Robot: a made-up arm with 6 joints. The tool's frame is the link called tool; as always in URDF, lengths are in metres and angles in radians. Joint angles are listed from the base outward.
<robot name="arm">
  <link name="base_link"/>
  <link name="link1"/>
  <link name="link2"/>
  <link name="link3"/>
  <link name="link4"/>
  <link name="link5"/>
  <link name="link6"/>
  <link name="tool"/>
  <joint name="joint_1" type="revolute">
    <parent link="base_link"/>
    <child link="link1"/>
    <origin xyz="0 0 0.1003" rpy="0 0 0"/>
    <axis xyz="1 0 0"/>
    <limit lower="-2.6" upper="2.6"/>
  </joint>
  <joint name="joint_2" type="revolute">
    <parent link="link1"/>
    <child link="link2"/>
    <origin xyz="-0.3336 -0.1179 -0.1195" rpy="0 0 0"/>
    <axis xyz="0 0 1"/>
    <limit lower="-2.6" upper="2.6"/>
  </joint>
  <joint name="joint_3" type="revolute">
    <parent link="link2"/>
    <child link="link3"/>
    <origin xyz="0.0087 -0.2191 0.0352" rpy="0 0 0"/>
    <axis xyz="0 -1 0"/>
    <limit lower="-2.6" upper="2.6"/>
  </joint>
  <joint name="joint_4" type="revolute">
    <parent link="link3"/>
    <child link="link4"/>
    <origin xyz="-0.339 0.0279 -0.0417" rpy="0 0 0"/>
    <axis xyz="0 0 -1"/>
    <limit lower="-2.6" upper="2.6"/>
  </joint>
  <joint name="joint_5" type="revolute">
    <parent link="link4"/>
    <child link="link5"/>
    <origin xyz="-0.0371 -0.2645 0.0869" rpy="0 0 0"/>
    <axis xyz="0 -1 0"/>
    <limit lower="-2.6" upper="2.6"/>
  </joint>
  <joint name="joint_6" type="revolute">
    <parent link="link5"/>
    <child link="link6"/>
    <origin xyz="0.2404 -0.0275 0.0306" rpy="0 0 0"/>
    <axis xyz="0 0 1"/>
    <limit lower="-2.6" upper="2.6"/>
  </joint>
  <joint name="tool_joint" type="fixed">
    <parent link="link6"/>
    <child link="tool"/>
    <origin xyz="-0.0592 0.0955 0.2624" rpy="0 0 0"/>
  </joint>
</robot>
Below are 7 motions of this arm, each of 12 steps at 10 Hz.
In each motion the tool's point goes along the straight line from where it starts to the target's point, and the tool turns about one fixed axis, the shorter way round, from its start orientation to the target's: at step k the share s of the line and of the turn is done. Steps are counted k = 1, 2, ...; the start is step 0. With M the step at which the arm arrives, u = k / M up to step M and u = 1 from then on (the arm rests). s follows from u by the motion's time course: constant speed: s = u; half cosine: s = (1 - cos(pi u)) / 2; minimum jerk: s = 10 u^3 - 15 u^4 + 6 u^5.
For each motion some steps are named. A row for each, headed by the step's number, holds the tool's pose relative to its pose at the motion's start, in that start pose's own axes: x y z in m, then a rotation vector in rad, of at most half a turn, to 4 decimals.
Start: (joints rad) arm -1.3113 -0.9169 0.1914 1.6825 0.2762 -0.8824
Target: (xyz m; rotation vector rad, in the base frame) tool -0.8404 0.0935 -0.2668 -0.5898 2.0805 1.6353
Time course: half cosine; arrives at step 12
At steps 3, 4, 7, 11, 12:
3: -0.0040 -0.0432 -0.0185 0.0203 0.0192 -0.0405
4: -0.0068 -0.0737 -0.0315 0.0346 0.0327 -0.0692
7: -0.0171 -0.1856 -0.0794 0.0871 0.0824 -0.1742
11: -0.0267 -0.2898 -0.1240 0.1360 0.1287 -0.2720
12: -0.0272 -0.2948 -0.1262 0.1383 0.1309 -0.2767

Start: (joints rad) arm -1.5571 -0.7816 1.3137 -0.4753 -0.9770 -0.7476
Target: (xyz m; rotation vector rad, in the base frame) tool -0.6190 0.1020 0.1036 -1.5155 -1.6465 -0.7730
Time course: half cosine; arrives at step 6
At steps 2, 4, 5, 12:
2: -0.0509 -0.0326 0.0632 0.0348 -0.0130 -0.0646
4: -0.1527 -0.0979 0.1896 0.1045 -0.0390 -0.1937
5: -0.1899 -0.1218 0.2358 0.1300 -0.0485 -0.2409
12: -0.2036 -0.1305 0.2527 0.1394 -0.0519 -0.2582

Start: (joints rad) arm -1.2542 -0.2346 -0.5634 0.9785 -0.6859 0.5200
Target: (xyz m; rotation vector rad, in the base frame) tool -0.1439 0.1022 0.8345 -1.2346 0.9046 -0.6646
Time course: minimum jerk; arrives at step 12
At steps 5, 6, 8, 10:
5: 0.0504 0.1248 0.1312 -0.2913 -0.0276 0.1292
6: 0.0727 0.1800 0.1893 -0.4202 -0.0399 0.1863
8: 0.1149 0.2844 0.2991 -0.6640 -0.0630 0.2945
10: 0.1403 0.3471 0.3651 -0.8105 -0.0769 0.3594

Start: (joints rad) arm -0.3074 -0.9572 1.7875 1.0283 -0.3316 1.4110
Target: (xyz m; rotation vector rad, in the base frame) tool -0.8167 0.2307 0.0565 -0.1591 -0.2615 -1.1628
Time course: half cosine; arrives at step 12
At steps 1, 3, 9, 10, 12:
1: 0.0139 0.0019 0.0048 0.0002 0.0273 -0.0140
3: 0.1196 0.0164 0.0410 0.0015 0.2346 -0.1205
9: 0.6973 0.0959 0.2390 0.0090 1.3675 -0.7024
10: 0.7622 0.1048 0.2613 0.0098 1.4948 -0.7678
12: 0.8169 0.1123 0.2800 0.0105 1.6021 -0.8229

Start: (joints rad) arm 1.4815 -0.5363 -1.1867 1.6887 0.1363 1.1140
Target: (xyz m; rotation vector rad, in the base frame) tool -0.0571 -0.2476 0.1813 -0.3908 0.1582 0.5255
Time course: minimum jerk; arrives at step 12
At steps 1, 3, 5, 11, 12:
1: 0.0002 0.0032 -0.0001 -0.0084 -0.0058 -0.0012
3: 0.0050 0.0657 -0.0024 -0.1707 -0.1172 -0.0237
5: 0.0166 0.2201 -0.0080 -0.5717 -0.3924 -0.0793
11: 0.0477 0.6317 -0.0231 -1.6409 -1.1262 -0.2277
12: 0.0479 0.6349 -0.0232 -1.6493 -1.1320 -0.2289

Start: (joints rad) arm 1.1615 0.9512 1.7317 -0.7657 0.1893 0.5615
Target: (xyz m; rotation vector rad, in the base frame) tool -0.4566 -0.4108 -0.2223 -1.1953 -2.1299 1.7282
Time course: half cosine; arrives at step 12
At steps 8, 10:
8: 0.2542 -0.3306 -0.1200 0.7392 -0.1087 0.8826
10: 0.3162 -0.4112 -0.1492 0.9196 -0.1352 1.0980

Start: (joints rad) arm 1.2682 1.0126 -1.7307 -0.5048 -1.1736 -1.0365
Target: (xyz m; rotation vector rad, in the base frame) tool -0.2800 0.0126 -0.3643 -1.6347 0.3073 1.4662
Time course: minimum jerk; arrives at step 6
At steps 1, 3, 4, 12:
1: 0.0037 0.0032 -0.0007 -0.0169 -0.0040 -0.0025
3: 0.0523 0.0448 -0.0105 -0.2384 -0.0569 -0.0354
4: 0.0826 0.0709 -0.0166 -0.3768 -0.0900 -0.0560
12: 0.1045 0.0897 -0.0211 -0.4769 -0.1139 -0.0709

